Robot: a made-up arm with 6 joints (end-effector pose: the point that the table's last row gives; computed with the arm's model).
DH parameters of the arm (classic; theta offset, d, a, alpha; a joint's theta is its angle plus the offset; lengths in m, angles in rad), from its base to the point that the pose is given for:
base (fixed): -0.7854 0 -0.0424 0
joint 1: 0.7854 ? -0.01 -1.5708
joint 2: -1.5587 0 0.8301 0
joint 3: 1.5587 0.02 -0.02 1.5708
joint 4: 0 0.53 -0.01 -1.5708
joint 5: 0 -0.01 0.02 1.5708
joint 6: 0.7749 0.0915 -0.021 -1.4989
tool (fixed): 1.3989 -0.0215 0 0
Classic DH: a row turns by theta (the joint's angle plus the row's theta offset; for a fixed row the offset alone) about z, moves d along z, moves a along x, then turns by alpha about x.
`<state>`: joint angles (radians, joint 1 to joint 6).
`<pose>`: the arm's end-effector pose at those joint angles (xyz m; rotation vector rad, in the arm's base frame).
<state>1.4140 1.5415 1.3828 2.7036 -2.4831 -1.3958</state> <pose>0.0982 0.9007 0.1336 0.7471 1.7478 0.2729</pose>
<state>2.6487 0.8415 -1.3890 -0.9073 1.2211 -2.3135</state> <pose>-0.3244 0.2242 1.6136 -2.1137 1.6342 1.2285</pose>
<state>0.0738 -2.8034 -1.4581 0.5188 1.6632 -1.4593</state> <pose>0.1249 0.0899 -0.4922 -0.4220 -0.8504 -0.9146</pose>
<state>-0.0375 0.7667 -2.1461 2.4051 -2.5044 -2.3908</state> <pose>0.0963 -0.0060 1.2663 -0.4073 -0.8916 2.4825</pose>
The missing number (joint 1, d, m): 0.57
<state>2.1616 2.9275 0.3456 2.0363 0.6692 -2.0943</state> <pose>-0.1420 0.0992 -0.8479 -0.1890 -1.0746 -0.0977</pose>
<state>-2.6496 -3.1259 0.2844 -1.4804 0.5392 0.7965</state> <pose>0.0888 0.1552 -0.8326 2.1073 -1.3700 1.2202</pose>
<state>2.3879 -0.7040 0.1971 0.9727 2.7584 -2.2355</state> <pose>0.4974 -0.5295 1.5951 -2.6419 -0.1258 -1.1063</pose>
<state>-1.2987 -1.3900 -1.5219 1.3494 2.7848 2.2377</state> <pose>-0.2666 0.8889 0.3025 -1.1942 0.9905 1.7279</pose>
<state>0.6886 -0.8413 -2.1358 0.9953 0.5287 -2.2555</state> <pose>-0.6131 -0.3823 0.5280 -0.2783 -1.0171 -0.3977</pose>
